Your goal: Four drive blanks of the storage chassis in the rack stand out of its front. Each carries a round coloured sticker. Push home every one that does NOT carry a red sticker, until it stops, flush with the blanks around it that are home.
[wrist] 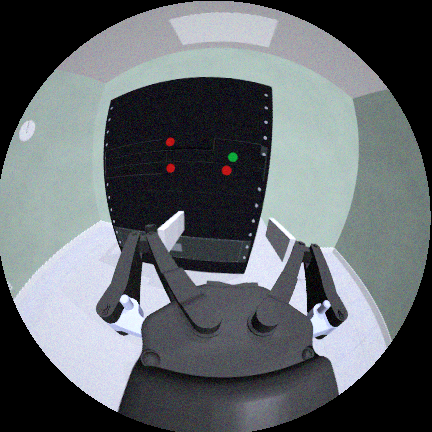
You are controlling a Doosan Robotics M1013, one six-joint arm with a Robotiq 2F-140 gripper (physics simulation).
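Places are measured from the arm's base along level axes (x left, y back, z up), in millimetres.
Where they show: gripper, between the fingertips: [225,223].
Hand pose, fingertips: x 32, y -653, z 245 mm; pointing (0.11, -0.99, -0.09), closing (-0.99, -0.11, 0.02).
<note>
Things, the pixels of their top centre, and the offset from my fingertips.
- green sticker, centre of its top: [232,152] dy -91, dx +5, dz +112 mm
- red sticker, centre of its top: [226,165] dy -89, dx +15, dz +84 mm
- dark grey panel, centre of its top: [171,233] dy -123, dx +163, dz -120 mm
The black rack [190,110] stands ahead, and its drive blanks are very dark. A green sticker [232,157] is on a blank in the right part of the chassis. A red sticker [226,170] is just below it, a little to the left. Two more red stickers, an upper one [170,142] and a lower one [170,168], are left of the middle. How far each blank stands out is too dark to tell. My gripper [225,223] is open, with its two pale pads wide apart, below the stickers in the view and apart from the rack front.
A dark grey panel [210,247] crosses the foot of the rack. Rows of bright holes run down both rack posts. Pale green walls [315,150] stand behind and at the sides, with a round white clock [27,130] at the left. The floor [65,320] is pale.
</note>
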